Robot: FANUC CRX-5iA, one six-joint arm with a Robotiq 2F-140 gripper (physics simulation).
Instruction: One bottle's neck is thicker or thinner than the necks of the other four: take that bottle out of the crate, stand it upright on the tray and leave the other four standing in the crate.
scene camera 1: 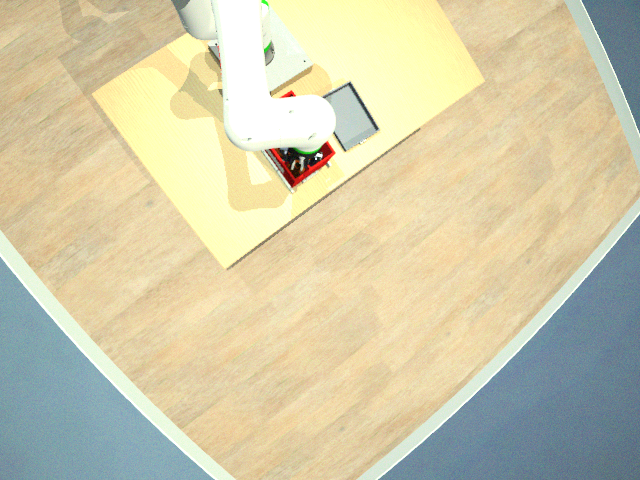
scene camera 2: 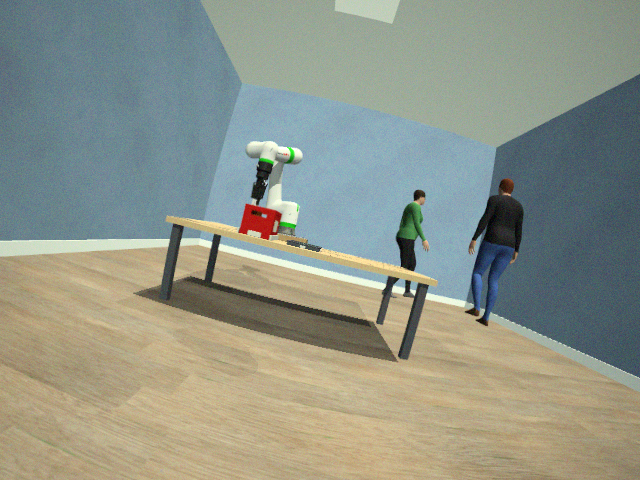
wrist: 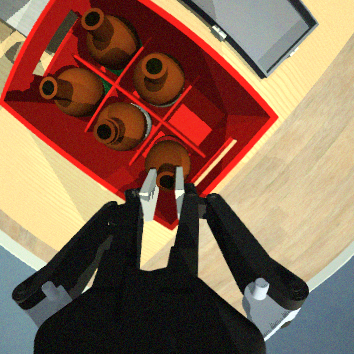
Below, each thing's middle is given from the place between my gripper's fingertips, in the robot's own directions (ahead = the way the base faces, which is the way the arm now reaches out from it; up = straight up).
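There's a grey tray point(scene camera 1: 354, 124) that's 130 mm below my hand, and it's 80 mm behind my hand and 340 mm to the left of it.
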